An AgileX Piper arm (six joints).
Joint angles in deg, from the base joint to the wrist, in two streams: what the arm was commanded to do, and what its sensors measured. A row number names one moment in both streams.
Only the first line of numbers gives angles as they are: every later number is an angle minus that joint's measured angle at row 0.
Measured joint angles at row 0:
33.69 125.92 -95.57 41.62 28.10 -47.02
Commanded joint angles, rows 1 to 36:
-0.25 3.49 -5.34 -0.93 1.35 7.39
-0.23 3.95 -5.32 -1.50 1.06 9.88
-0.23 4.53 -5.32 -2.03 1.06 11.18
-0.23 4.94 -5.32 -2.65 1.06 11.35
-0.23 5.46 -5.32 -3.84 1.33 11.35
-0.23 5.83 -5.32 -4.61 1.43 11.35
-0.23 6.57 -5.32 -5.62 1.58 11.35
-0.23 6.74 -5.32 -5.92 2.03 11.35
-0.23 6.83 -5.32 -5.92 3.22 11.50
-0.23 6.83 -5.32 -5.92 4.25 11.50
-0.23 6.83 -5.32 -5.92 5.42 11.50
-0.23 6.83 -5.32 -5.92 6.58 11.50
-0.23 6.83 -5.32 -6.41 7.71 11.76
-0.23 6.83 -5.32 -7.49 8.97 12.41
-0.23 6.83 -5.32 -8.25 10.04 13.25
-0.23 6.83 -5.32 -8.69 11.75 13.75
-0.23 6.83 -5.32 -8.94 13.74 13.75
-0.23 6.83 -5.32 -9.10 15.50 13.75
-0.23 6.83 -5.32 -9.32 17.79 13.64
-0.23 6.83 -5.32 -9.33 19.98 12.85
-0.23 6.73 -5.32 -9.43 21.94 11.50
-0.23 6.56 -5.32 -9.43 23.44 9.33
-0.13 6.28 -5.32 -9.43 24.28 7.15
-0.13 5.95 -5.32 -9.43 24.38 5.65
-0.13 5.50 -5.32 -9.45 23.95 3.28
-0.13 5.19 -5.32 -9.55 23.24 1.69
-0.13 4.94 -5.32 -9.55 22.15 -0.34
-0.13 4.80 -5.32 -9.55 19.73 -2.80
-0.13 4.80 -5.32 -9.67 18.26 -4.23
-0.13 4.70 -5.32 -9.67 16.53 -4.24
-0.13 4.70 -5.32 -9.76 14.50 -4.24
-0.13 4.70 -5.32 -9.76 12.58 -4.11
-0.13 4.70 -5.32 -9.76 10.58 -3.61
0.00 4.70 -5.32 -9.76 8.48 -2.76
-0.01 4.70 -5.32 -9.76 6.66 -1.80
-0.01 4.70 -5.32 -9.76 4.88 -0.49
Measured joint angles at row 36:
0.00 5.39 -5.41 -9.46 11.79 -2.65
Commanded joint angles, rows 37 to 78:
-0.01 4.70 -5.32 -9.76 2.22 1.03
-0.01 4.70 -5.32 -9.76 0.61 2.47
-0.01 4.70 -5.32 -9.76 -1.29 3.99
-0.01 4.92 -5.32 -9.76 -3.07 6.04
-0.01 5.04 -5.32 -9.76 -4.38 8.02
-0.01 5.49 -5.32 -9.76 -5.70 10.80
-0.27 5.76 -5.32 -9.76 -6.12 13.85
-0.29 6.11 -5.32 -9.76 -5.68 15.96
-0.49 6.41 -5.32 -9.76 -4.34 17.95
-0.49 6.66 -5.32 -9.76 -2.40 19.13
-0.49 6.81 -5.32 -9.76 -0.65 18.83
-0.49 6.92 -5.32 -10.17 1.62 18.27
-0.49 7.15 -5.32 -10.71 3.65 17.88
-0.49 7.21 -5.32 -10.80 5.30 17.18
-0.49 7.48 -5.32 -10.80 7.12 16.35
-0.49 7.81 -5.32 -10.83 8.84 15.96
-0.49 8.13 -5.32 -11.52 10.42 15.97
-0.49 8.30 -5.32 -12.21 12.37 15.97
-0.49 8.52 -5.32 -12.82 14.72 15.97
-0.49 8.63 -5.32 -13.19 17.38 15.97
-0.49 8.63 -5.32 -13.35 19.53 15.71
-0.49 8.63 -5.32 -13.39 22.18 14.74
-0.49 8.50 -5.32 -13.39 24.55 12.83
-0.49 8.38 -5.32 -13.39 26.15 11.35
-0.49 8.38 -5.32 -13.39 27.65 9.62
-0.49 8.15 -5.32 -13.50 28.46 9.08
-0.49 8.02 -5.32 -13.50 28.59 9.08
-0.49 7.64 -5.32 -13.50 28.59 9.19
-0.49 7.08 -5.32 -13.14 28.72 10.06
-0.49 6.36 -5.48 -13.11 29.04 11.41
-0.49 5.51 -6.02 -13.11 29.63 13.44
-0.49 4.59 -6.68 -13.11 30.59 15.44
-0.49 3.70 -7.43 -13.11 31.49 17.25
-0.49 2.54 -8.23 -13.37 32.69 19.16
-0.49 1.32 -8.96 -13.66 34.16 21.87
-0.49 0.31 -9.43 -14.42 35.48 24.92
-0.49 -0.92 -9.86 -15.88 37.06 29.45
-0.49 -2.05 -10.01 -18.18 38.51 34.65
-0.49 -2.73 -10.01 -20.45 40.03 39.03
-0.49 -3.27 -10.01 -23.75 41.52 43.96
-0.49 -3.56 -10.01 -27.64 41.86 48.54
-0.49 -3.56 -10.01 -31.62 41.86 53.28
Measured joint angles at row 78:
-0.33 -2.24 -9.89 -19.54 38.71 37.04
